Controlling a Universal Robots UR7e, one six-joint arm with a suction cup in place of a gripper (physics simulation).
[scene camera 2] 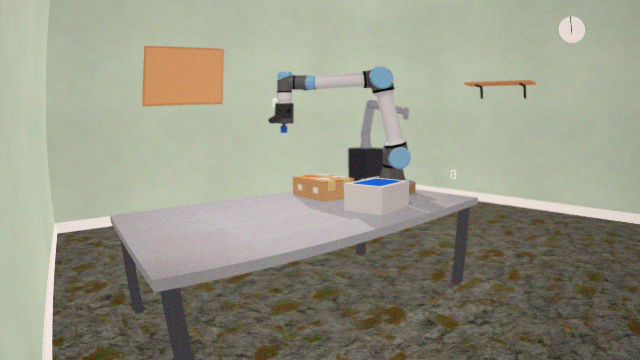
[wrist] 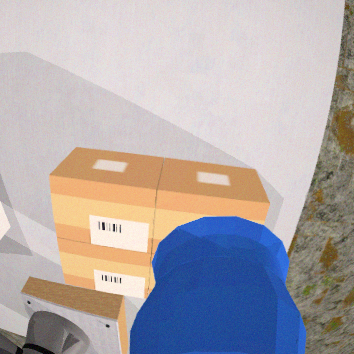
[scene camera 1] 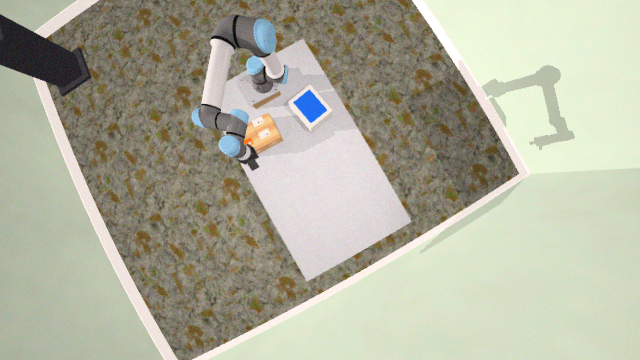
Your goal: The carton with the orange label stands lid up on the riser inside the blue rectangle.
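Where they show: hand, tool point: (scene camera 2: 283, 132) (wrist: 219, 273); arm's base, link origin: (wrist: 59, 331) (scene camera 1: 263, 83).
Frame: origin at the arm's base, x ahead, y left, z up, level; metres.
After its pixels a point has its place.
The carton with the orange label (scene camera 1: 256, 144) {x 0.401, y -0.246, z 0.034 m} (scene camera 2: 304, 191) {x 0.436, y -0.236, z -0.035 m} (wrist: 240, 186) {x 0.435, y -0.315, z -0.001 m} stands in a tight block of similar cartons near the table's edge. Its orange label shows partly in scene camera 1; in the wrist view the blue cup covers most of the carton's top. The riser (scene camera 1: 322, 121) {x 0.471, y 0.252, z -0.001 m} (scene camera 2: 364, 198) {x 0.471, y 0.254, z -0.003 m} is a white box across the table from the cartons, with the blue rectangle (scene camera 1: 310, 106) {x 0.353, y 0.220, z 0.053 m} (scene camera 2: 377, 182) {x 0.361, y 0.227, z 0.053 m} on its top and no carton on it. My suction gripper (scene camera 2: 284, 129) (wrist: 220, 250) points down, high above the cartons, with nothing hanging from it; I read it as open.
Neighbouring cartons with white labels (scene camera 1: 264, 133) {x 0.358, y -0.159, z 0.033 m} (wrist: 105, 205) {x 0.404, y -0.145, z 0.034 m} touch the orange-labelled one. A brown wooden strip (scene camera 1: 267, 100) {x 0.108, y -0.032, z -0.042 m} (wrist: 75, 294) {x 0.108, y -0.044, z -0.043 m} lies by the robot base, between the base and the cartons. The table (scene camera 1: 325, 200) {x 0.993, y -0.003, z -0.067 m} (scene camera 2: 225, 235) {x 1.099, y 0.205, z -0.067 m} extends away from the base beyond the cartons and riser.
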